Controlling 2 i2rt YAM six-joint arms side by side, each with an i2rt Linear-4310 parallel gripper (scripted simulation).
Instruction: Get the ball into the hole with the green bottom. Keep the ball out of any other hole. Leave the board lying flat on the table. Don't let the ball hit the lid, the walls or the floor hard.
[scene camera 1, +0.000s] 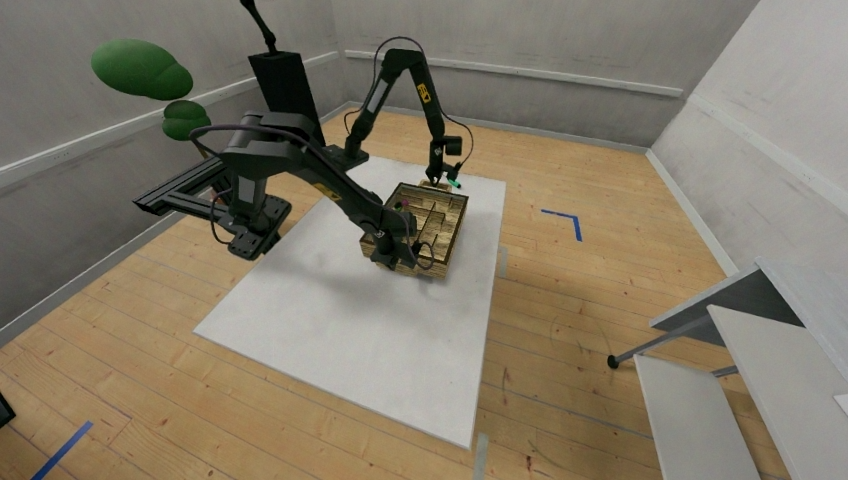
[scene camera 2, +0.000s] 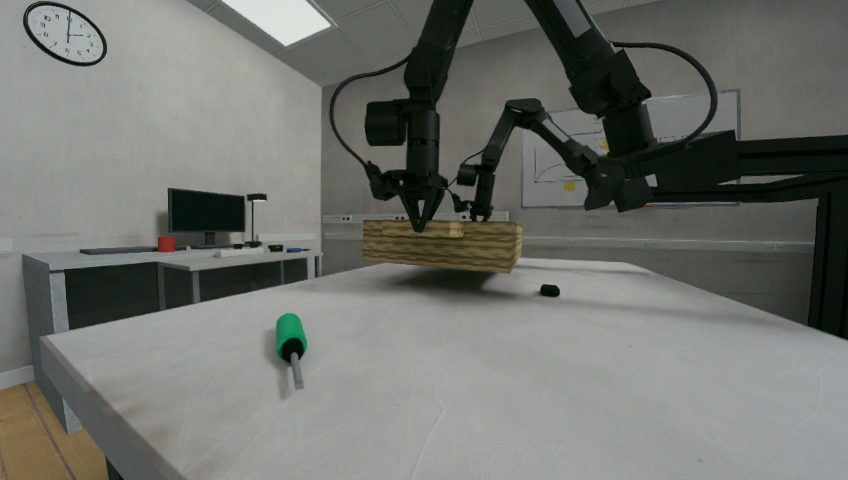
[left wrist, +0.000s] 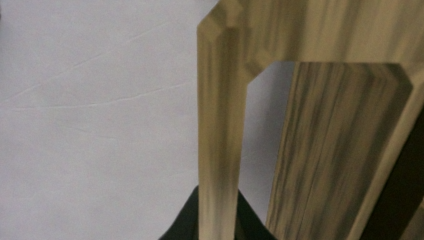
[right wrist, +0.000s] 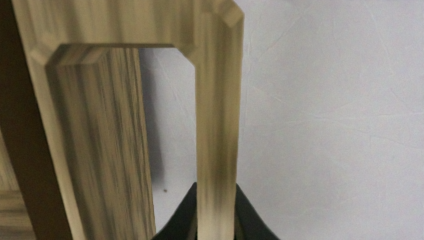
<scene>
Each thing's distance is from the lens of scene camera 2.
my left gripper (scene camera 2: 420, 232): 44 cm
wooden maze board (scene camera 2: 489, 246): 46 cm
green-handled screwdriver (scene camera 2: 291, 341): 28 cm
The marked spots on the green-handled screwdriver and the wooden maze board are 34 cm apart.
</scene>
